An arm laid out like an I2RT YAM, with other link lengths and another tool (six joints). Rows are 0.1 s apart.
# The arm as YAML. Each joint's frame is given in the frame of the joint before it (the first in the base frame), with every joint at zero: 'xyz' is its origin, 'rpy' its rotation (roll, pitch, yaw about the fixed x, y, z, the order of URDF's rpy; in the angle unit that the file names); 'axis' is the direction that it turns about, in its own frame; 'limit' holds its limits. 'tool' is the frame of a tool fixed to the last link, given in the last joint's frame.
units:
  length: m
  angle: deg
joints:
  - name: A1
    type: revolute
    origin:
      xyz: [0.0, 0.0, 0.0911]
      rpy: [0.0, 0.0, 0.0]
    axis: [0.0, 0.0, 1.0]
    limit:
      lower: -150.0
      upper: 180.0
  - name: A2
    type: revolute
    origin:
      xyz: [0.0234, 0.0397, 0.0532]
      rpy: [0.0, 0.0, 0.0]
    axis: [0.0, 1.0, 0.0]
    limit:
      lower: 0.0
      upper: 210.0
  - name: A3
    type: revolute
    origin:
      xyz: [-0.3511, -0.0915, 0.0]
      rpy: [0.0, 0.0, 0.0]
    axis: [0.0, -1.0, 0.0]
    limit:
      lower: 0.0
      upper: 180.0
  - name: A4
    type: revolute
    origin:
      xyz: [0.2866, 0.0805, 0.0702]
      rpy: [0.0, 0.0, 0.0]
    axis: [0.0, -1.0, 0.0]
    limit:
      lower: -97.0
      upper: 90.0
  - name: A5
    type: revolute
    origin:
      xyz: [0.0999, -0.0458, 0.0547]
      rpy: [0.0, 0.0, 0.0]
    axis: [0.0, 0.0, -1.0]
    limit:
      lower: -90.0
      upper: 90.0
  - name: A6
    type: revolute
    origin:
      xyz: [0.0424, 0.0, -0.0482]
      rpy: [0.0, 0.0, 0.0]
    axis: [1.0, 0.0, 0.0]
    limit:
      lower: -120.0
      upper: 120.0
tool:
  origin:
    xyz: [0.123, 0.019, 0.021]
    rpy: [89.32, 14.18, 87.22]
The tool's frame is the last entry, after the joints.
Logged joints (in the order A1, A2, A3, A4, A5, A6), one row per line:
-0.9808, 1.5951, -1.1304, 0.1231, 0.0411, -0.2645
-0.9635, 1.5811, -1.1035, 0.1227, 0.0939, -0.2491
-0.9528, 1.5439, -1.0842, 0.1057, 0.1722, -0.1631
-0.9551, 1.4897, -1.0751, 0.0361, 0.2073, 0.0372
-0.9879, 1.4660, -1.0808, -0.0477, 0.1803, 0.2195
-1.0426, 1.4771, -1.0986, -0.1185, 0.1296, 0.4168
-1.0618, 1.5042, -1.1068, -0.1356, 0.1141, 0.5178
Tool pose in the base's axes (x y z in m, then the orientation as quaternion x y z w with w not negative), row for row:
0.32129, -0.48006, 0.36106, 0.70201, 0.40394, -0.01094, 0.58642
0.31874, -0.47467, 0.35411, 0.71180, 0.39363, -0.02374, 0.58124
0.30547, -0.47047, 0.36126, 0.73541, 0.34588, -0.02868, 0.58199
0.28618, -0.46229, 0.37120, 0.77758, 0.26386, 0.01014, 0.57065
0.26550, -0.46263, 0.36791, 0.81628, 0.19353, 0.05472, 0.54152
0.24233, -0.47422, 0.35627, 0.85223, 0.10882, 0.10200, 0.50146
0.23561, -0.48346, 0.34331, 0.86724, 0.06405, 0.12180, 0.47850
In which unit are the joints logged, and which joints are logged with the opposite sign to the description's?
The joints are logged in radians. Opposite sign: A3.
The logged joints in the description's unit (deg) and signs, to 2 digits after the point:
-56.20, 91.39, 64.77, 7.05, 2.35, -15.15
-55.20, 90.59, 63.23, 7.03, 5.38, -14.27
-54.59, 88.46, 62.12, 6.06, 9.87, -9.34
-54.72, 85.35, 61.60, 2.07, 11.88, 2.13
-56.60, 84.00, 61.93, -2.73, 10.33, 12.58
-59.74, 84.63, 62.95, -6.79, 7.43, 23.88
-60.84, 86.18, 63.41, -7.77, 6.54, 29.67

